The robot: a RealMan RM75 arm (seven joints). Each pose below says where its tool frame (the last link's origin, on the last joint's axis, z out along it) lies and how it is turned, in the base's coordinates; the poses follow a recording.
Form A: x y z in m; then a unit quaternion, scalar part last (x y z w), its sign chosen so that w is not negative.
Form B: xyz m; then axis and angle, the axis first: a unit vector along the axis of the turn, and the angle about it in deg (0 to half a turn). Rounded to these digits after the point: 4 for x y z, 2 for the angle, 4 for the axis.
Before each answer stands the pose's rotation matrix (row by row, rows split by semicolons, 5 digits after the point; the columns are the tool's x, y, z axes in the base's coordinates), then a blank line. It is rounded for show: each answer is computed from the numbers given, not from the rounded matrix.
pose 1, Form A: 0.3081 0.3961 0.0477 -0.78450 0.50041 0.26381 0.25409
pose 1, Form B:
0.35999 -0.91920 -0.15962; -0.65108 -0.37006 0.66269; -0.66821 -0.13464 -0.73169

0.3081 0.3961 0.0477 -0.8111 0.5174 0.2728 150.56
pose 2, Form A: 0.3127 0.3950 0.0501 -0.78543 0.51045 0.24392 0.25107
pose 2, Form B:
0.35988 -0.92433 -0.12685; -0.67937 -0.35280 0.64342; -0.63949 -0.14538 -0.75493

0.3127 0.3950 0.0501 -0.8114 0.5273 0.2520 150.92
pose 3, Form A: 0.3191 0.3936 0.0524 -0.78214 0.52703 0.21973 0.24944
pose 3, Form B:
0.34792 -0.93404 -0.08079; -0.71480 -0.32004 0.62180; -0.60664 -0.15858 -0.77900

0.3191 0.3936 0.0524 -0.8077 0.5442 0.2269 151.11
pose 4, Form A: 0.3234 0.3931 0.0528 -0.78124 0.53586 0.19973 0.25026
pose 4, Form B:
0.34593 -0.93724 -0.04387; -0.73730 -0.30045 0.60508; -0.58028 -0.17697 -0.79496

0.3234 0.3931 0.0528 -0.8069 0.5535 0.2063 151.01
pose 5, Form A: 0.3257 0.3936 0.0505 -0.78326 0.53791 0.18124 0.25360
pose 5, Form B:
0.35561 -0.93457 -0.01109; -0.75072 -0.29268 0.59225; -0.55674 -0.20229 -0.80568

0.3257 0.3936 0.0505 -0.8097 0.5561 0.1874 150.62
